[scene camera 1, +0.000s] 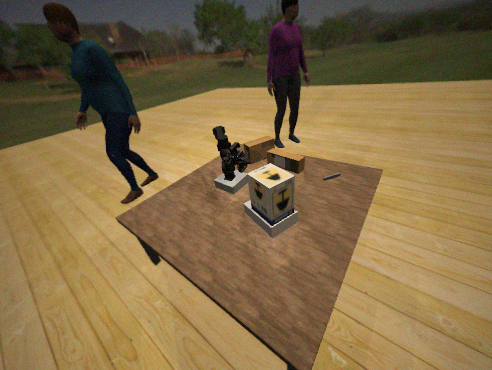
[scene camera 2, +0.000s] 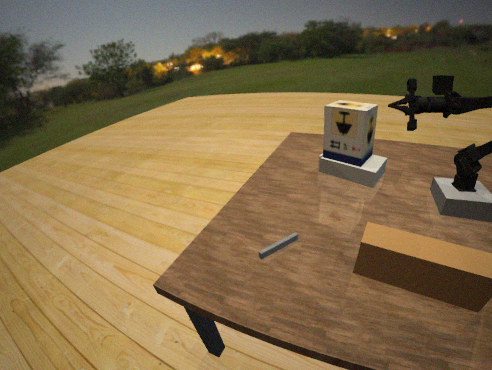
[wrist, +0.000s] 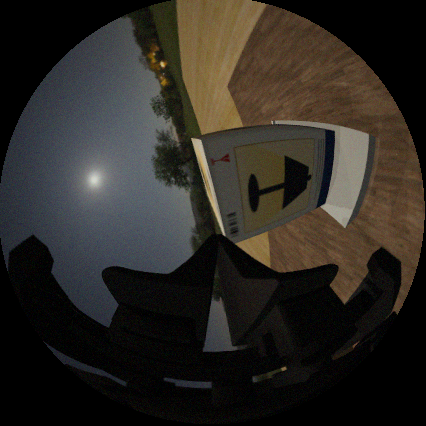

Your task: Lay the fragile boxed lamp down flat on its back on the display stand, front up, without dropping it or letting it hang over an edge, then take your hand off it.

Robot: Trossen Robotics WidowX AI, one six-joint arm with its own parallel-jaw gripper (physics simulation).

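Places are measured from the arm's base along level axes (x left, y back, z up), in metres.
Where they show: gripper, fingertip midpoint: (scene camera 1: 250, 162) (scene camera 2: 388, 105) (wrist: 215, 238); arm's base, origin of the base link: (scene camera 1: 229, 177) (scene camera 2: 463, 187).
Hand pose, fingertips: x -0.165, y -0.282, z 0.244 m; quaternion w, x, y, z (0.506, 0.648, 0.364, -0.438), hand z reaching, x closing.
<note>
Each offset is from my fingertips to the centre of the thing. Level surfaces: height alone.
The boxed lamp (scene camera 1: 272, 192) (scene camera 2: 349, 132) (wrist: 274, 178) is a white box with black lamp pictures on yellow panels. It stands upright on the white display stand (scene camera 1: 277, 227) (scene camera 2: 355, 174) (wrist: 349, 171), its blue band at the bottom. My gripper (scene camera 1: 246, 159) (scene camera 2: 391, 105) (wrist: 215, 238) is shut and empty. It hovers in the air behind the box, level with its upper part and a short way clear of it, pointing at one side face.
Two brown cardboard boxes {dz -0.230, dx +0.626, dy +0.258 m} (scene camera 1: 258, 147) {dz -0.255, dx +0.535, dy -0.001 m} (scene camera 1: 286, 159) lie behind the stand; one also shows in scene camera 2 (scene camera 2: 395, 257). A small grey bar {dz -0.299, dx +0.464, dy -0.359 m} (scene camera 1: 332, 176) (scene camera 2: 278, 245) lies on the wooden table {dz -0.310 m} (scene camera 1: 244, 275) (scene camera 2: 299, 294). Two people (scene camera 1: 105, 99) (scene camera 1: 286, 66) stand on the deck.
</note>
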